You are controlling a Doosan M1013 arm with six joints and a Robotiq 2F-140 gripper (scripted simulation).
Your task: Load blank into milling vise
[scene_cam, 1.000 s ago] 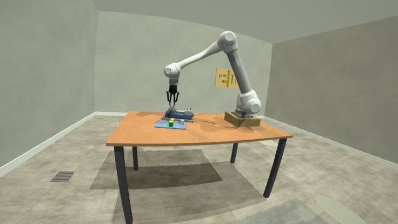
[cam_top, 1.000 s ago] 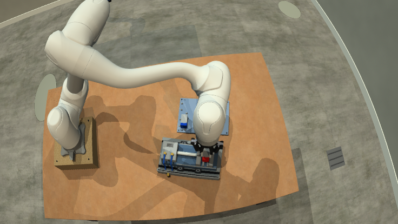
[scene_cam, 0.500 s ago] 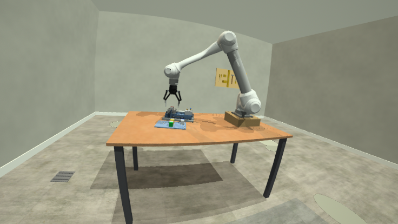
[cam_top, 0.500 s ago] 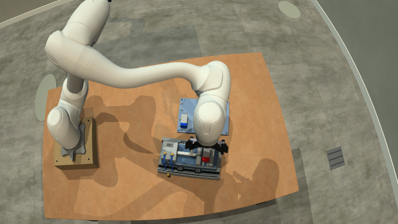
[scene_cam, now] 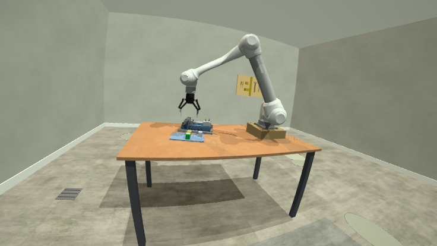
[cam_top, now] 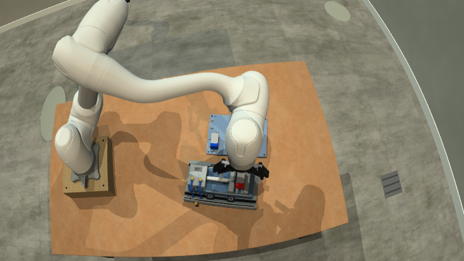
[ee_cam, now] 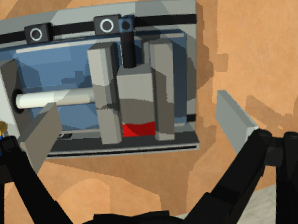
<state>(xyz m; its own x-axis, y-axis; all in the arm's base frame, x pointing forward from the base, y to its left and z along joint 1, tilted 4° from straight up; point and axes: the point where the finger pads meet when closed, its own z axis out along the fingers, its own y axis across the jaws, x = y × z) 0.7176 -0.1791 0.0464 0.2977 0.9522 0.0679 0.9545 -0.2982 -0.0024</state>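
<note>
Right now the red-ended blank is 3 cm below my hand. Also, from my hand: fixed jaw: 2 cm ahead, 1 cm to the right, 5 cm below; then work stop rod: 1 cm ahead, 5 cm to the left, 4 cm below; then moving jaw: 3 cm behind, 1 cm to the left, 5 cm below.
</note>
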